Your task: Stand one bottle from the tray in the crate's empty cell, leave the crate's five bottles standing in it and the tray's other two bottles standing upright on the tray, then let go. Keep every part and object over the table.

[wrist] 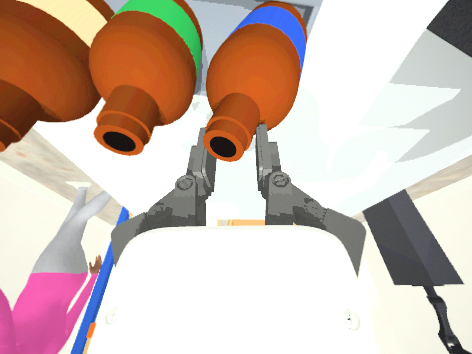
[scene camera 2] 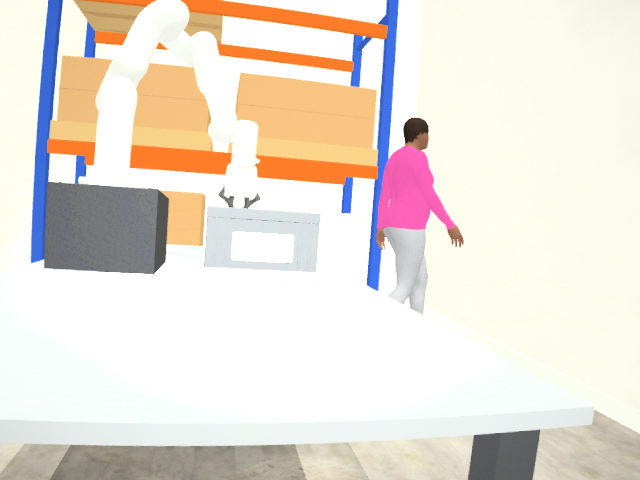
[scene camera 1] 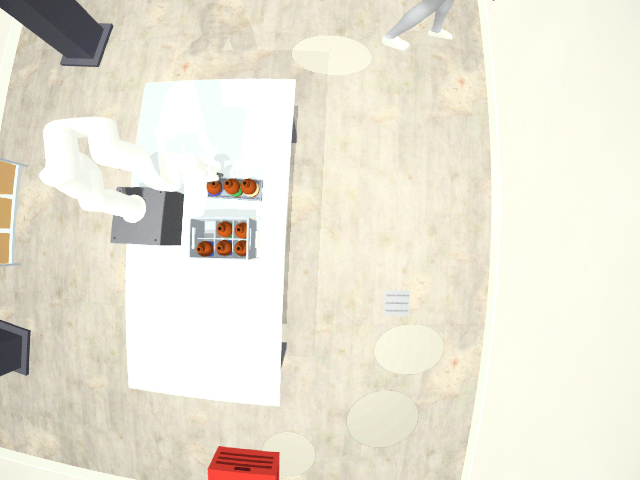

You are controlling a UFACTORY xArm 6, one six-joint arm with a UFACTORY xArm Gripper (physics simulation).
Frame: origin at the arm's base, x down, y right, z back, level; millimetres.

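Seen in the pictures: gripper, fingertip midpoint: (wrist: 234, 139) (scene camera 1: 213, 180); arm's base, origin of the base link: (scene camera 2: 109, 191) (scene camera 1: 134, 208).
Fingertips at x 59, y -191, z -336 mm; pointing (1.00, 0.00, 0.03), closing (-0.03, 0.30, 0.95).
Offsets run from my fingertips to a thing's top centre. "pt": to the spot under its first point. Level surfaces: height alone.
My gripper (scene camera 1: 219, 176) (scene camera 2: 239, 204) (wrist: 234, 139) is shut on the neck of the blue-banded bottle @[dy +19, dx -28, dz +13 mm] (scene camera 1: 214, 187) (wrist: 255, 75), which stands at the tray's end nearest the robot base. The green-banded bottle @[dy +4, dx -21, dz -72 mm] (scene camera 1: 231, 186) (wrist: 145, 65) and the cream-banded bottle @[dy -8, dx -21, dz -151 mm] (scene camera 1: 248, 186) (wrist: 45, 65) stand beside it on the grey tray @[dy +4, dx +113, dz -66 mm] (scene camera 1: 261, 192) (wrist: 220, 10). The crate @[dy +250, dx -36, dz -83 mm] (scene camera 1: 253, 249) (scene camera 2: 219, 248) holds several upright orange-brown bottles. Its empty cell @[pt dy +219, dx +131, dz +38 mm] (scene camera 1: 207, 228) is at the corner nearest the tray and the robot base. The crate's front wall hides the tray in scene camera 2.
The crate stands beside the tray on the white table @[dx +139 mm] (scene camera 1: 206, 330) (scene camera 2: 289, 361), with a narrow gap between them. The dark base block (scene camera 1: 173, 219) (scene camera 2: 103, 227) stands close to the crate's near end. A person (scene camera 2: 405, 196) is beyond the table.
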